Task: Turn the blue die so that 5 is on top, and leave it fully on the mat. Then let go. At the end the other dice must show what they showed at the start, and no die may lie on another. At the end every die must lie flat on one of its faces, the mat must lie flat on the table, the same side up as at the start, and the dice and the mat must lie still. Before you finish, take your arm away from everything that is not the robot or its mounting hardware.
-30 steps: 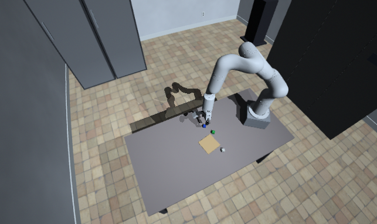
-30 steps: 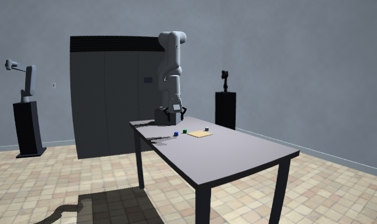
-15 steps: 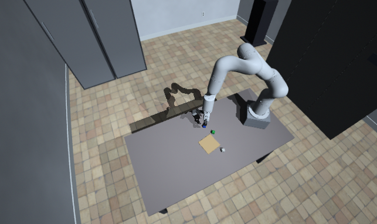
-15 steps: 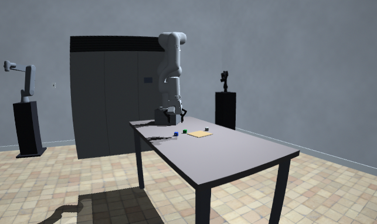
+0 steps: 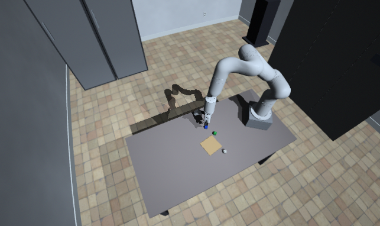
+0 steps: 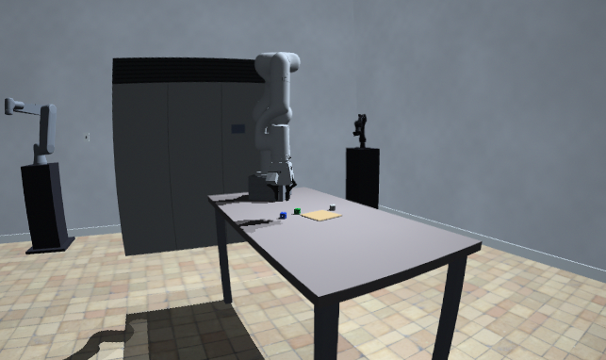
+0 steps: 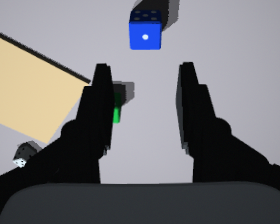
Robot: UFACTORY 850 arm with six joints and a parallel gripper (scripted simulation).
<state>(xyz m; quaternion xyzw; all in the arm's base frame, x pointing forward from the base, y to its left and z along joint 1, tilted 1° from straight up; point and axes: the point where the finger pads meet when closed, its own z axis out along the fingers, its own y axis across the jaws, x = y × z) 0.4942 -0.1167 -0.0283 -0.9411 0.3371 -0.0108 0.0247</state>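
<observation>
Now: hand 90 mm above the blue die. The rest, counted from my hand: white die (40 mm behind, 280 mm to the left, 90 mm below); then green die (50 mm behind, 90 mm to the left, 90 mm below); then mat (40 mm ahead, 180 mm to the left, 100 mm below).
</observation>
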